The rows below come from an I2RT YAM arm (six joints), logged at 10 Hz.
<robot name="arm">
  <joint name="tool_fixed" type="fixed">
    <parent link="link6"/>
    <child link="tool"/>
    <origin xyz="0 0 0" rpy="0 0 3.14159"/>
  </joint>
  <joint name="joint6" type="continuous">
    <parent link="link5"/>
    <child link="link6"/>
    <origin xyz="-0.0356 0 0.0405" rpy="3.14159 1.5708 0"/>
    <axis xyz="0 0 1"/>
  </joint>
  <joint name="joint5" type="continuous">
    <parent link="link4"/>
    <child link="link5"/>
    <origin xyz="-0.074 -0.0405 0.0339" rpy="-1.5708 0 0"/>
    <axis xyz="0 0 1"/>
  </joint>
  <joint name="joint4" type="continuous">
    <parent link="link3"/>
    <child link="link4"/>
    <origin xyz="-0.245 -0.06 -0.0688"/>
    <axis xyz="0 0 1"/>
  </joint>
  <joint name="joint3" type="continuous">
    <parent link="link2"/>
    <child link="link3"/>
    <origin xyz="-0.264 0 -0.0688" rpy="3.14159 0 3.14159"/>
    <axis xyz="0 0 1"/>
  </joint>
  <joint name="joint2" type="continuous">
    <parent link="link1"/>
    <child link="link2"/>
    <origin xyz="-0.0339 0.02 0.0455" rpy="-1.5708 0 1.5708"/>
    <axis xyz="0 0 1"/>
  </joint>
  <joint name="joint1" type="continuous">
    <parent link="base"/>
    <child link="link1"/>
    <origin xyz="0 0 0.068" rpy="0 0 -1.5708"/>
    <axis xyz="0 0 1"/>
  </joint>
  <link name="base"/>
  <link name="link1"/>
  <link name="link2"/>
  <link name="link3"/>
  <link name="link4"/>
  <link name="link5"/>
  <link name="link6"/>
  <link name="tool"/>
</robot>
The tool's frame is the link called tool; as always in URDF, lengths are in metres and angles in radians. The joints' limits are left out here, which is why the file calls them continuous.
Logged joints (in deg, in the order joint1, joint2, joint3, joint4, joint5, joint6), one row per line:
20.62, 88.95, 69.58, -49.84, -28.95, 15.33
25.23, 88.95, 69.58, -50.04, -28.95, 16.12
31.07, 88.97, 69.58, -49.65, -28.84, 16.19
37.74, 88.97, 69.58, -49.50, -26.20, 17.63
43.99, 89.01, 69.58, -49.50, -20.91, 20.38
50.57, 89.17, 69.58, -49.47, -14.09, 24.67
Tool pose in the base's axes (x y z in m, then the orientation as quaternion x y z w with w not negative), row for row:
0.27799, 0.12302, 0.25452, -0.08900, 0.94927, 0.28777, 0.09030
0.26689, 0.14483, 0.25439, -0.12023, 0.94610, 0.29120, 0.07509
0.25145, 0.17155, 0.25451, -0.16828, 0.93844, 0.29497, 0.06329
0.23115, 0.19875, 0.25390, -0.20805, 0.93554, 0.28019, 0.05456
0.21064, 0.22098, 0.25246, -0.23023, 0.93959, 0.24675, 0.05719
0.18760, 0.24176, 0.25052, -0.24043, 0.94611, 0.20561, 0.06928
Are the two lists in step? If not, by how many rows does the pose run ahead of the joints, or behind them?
They are in step.
